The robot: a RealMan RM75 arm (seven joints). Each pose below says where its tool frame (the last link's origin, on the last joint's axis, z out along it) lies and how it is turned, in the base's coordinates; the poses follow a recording.
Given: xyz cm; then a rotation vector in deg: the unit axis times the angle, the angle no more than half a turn.
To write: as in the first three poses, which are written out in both.
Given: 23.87 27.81 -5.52 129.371 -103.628 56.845
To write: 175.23 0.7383 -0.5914 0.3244 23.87 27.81 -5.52
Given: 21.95 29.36 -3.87 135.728 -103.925 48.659
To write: 177.74 0.7636 -0.5847 0.2738 21.95 29.36 -3.87
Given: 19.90 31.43 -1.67 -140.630 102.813 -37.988
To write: 178.30 -0.7887 0.5766 -0.2131 19.90 31.43 -1.67
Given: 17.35 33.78 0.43 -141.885 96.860 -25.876
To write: 173.73 -0.8167 0.5575 -0.1489 17.35 33.78 0.43
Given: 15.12 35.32 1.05 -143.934 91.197 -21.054
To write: 171.69 -0.8383 0.5312 -0.1226 15.12 35.32 1.05
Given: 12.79 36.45 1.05 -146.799 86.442 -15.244
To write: 171.04 -0.8583 0.5054 -0.0891 12.79 36.45 1.05
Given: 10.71 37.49 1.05 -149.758 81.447 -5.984
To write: 170.58 -0.8779 0.4775 -0.0351 10.71 37.49 1.05
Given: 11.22 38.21 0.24 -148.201 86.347 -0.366
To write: 171.52 -0.8640 0.5034 -0.0021 11.22 38.21 0.24
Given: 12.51 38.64 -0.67 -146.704 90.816 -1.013
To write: 172.54 -0.8503 0.5263 -0.0059 12.51 38.64 -0.67
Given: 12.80 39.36 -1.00 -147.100 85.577 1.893
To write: 170.19 -0.8643 0.5028 0.0111 12.80 39.36 -1.00
